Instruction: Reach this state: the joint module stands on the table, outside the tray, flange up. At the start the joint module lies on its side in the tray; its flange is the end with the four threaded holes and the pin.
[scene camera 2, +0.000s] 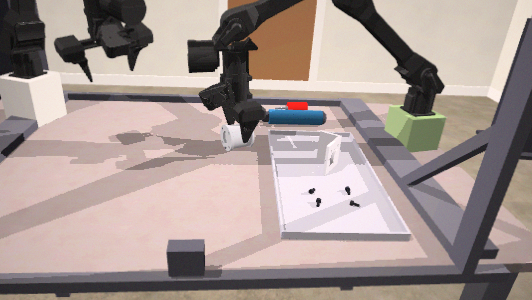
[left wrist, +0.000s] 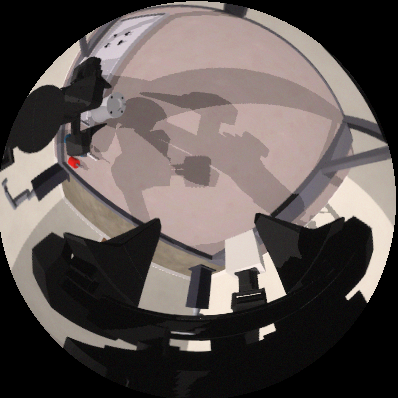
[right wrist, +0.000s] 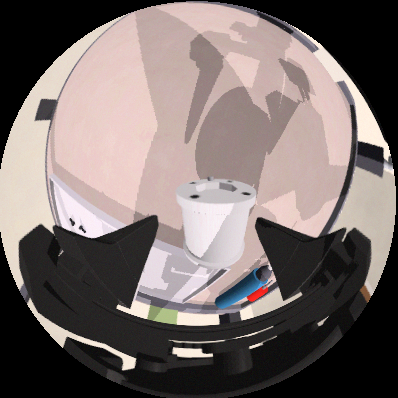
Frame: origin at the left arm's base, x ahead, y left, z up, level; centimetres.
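Seen in the pictures: left gripper, fingertip midpoint: (scene camera 2: 111, 75) (left wrist: 208, 220); right gripper, fingertip midpoint: (scene camera 2: 237, 134) (left wrist: 106, 104) (right wrist: 208, 221); left arm's base, origin of the base link: (scene camera 2: 28, 74) (left wrist: 247, 272); right arm's base, origin of the base link: (scene camera 2: 417, 111).
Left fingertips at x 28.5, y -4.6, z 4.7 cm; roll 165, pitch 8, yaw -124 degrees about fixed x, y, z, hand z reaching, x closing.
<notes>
Offsets run from my left fingertips to a thing's middle.
The white joint module {dx +26.6, dy +8.5, dz -13.3 cm} (scene camera 2: 231, 138) (left wrist: 116, 106) (right wrist: 215, 225) lies on its side on the table, outside the tray {dx +48.9, dy +2.5, dz -15.7 cm} (scene camera 2: 345, 235) (right wrist: 155, 257) and beside its back left corner in the scene view. Its flange, with threaded holes and the pin, faces sideways to the left there, away from the tray. My right gripper (scene camera 2: 238, 133) (right wrist: 208, 221) is open, low at the module. Its near finger hides part of the module's body in the scene view, and nothing is gripped. My left gripper (scene camera 2: 112, 75) (left wrist: 208, 220) is open and empty, high above the table's back left.
A white bracket {dx +48.0, dy +6.3, dz -12.6 cm} (scene camera 2: 331, 155) and several black screws {dx +49.6, dy -9.1, dz -15.6 cm} (scene camera 2: 318, 201) are in the tray. A blue tool {dx +33.4, dy +28.1, dz -14.5 cm} (scene camera 2: 297, 117) (right wrist: 237, 291) and a red one {dx +33.4, dy +37.0, dz -14.8 cm} (scene camera 2: 297, 106) (left wrist: 74, 162) lie behind the tray. A dark block {dx +34.5, dy -33.3, dz -13.3 cm} (scene camera 2: 186, 257) stands at the front edge.
</notes>
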